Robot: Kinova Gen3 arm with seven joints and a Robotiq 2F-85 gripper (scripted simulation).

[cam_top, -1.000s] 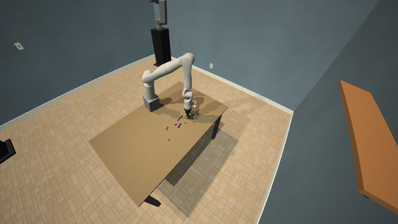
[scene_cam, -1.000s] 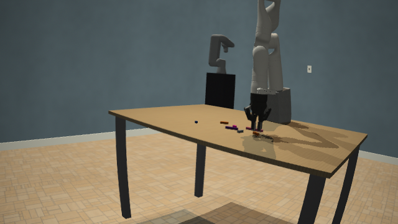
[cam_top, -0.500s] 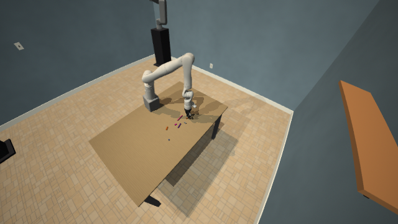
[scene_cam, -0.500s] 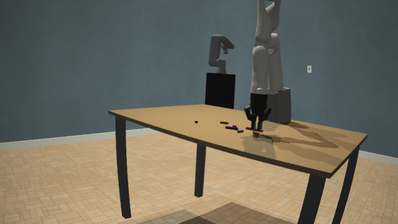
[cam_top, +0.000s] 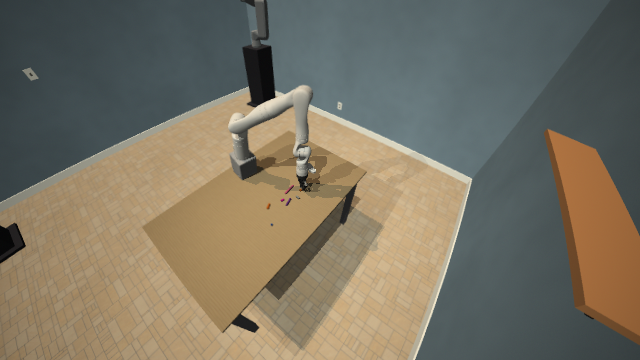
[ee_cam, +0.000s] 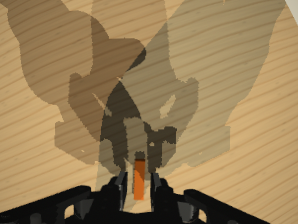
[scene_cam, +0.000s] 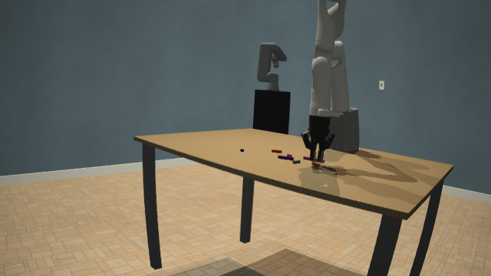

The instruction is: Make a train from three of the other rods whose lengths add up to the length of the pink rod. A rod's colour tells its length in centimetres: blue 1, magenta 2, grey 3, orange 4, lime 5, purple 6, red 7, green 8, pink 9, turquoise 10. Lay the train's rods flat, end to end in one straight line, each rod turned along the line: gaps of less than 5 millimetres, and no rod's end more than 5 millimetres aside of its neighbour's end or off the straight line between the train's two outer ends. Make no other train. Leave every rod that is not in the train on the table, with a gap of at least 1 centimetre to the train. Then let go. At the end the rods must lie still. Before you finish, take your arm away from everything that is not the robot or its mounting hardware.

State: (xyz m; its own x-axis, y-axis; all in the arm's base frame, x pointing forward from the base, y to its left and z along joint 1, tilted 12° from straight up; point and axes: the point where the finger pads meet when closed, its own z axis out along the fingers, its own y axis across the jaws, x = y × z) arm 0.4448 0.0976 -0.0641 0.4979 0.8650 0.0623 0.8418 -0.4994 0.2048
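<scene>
The blue rod lies 330 mm to the right of my hand and 30 mm below it. The rest, counted from my hand: pink rod (80 mm behind, 50 mm to the right, 30 mm below); then grey rod (10 mm ahead, 70 mm to the right, 30 mm below); then purple rod (20 mm behind, 140 mm to the right, 30 mm below).
</scene>
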